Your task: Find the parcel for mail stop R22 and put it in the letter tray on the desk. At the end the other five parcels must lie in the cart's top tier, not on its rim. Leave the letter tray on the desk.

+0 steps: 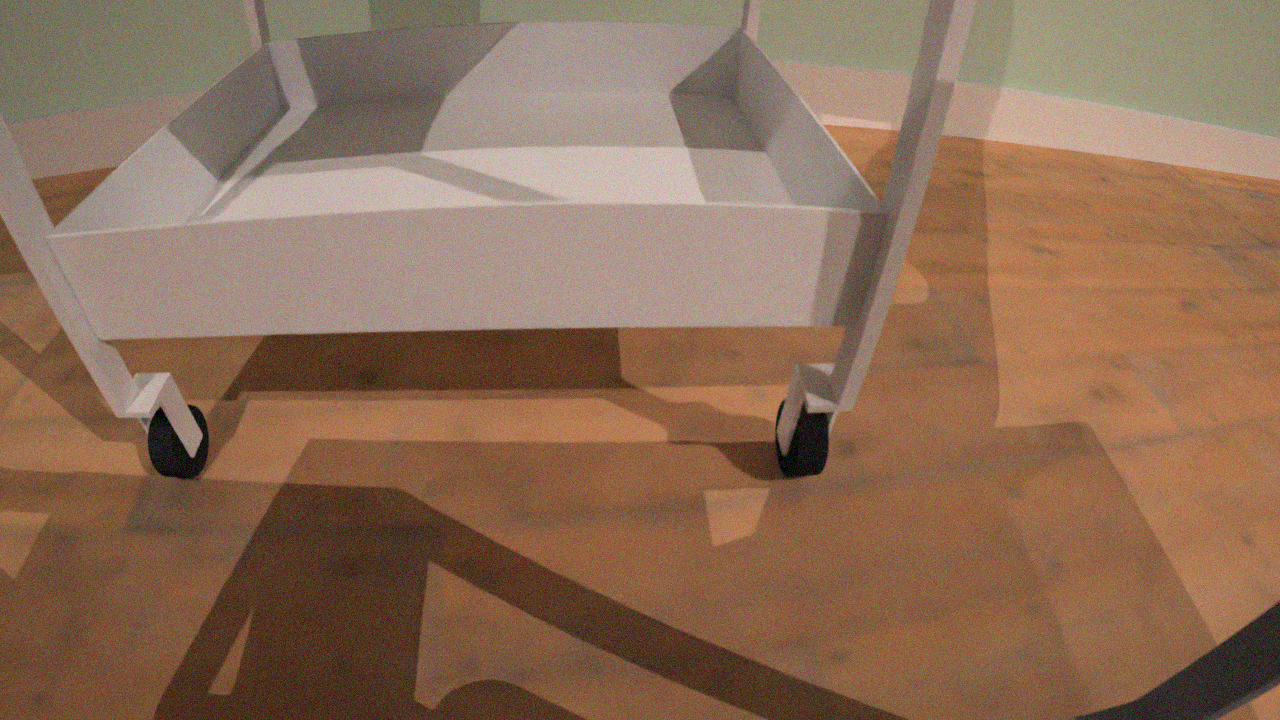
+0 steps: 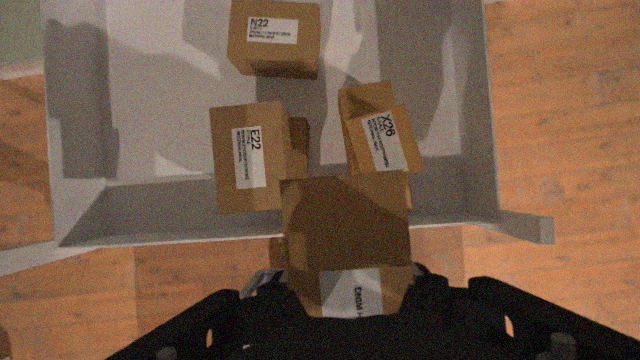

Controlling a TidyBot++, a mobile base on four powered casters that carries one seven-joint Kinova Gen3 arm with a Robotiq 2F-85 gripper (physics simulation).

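Places are measured from the arm's base along level axes (x back, y up, z left), in millimetres.
Pixels of known places: gripper, fingertip midpoint: [image 2: 348, 275].
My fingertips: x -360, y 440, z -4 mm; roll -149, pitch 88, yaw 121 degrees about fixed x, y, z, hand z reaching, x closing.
Note:
For each thing: its top centre in the pictures, then the offset to it from my fingertips. "spot": a spot on its surface instead. Level surfaces: height alone.
- cart's top tier, its level: dy -174 mm
- parcel X26, middle of its top: [image 2: 384, 145] dx -81, dy -72, dz -38 mm
- brown piece, middle of its top: [image 2: 274, 161] dx -78, dy -124, dz +63 mm
- cart's corner post, surface spot: [image 1: 917, 161] spot: dx +2, dy -602, dz -148 mm
- post end, surface spot: [image 2: 545, 230] spot: dx -8, dy -57, dz -150 mm
My gripper [image 2: 348, 275] is shut on a brown parcel [image 2: 350, 225], held over the near rim of the cart's top tier [image 2: 175, 215]. Part of its white label shows at the gripper; its stop code is hidden. In the tier, parcel N22 [image 2: 274, 57] lies at the back, parcel E22 [image 2: 225, 165] lies left of the held parcel, and parcel X26 [image 2: 407, 137] lies right, tilted against or over another brown parcel [image 2: 367, 95] whose label is hidden. A brown piece [image 2: 299, 132] shows beside E22, mostly covered. The letter tray and desk do not show.
The cart's corner post [image 1: 917, 161], lower tier [image 1: 447, 268] and black casters [image 1: 177, 440] [image 1: 802, 438] stand in front of the base. A green wall [image 1: 1118, 62] with a pale skirting board [image 1: 1074, 116] stands behind. A post end [image 2: 545, 230] juts out at the tier's near right corner.

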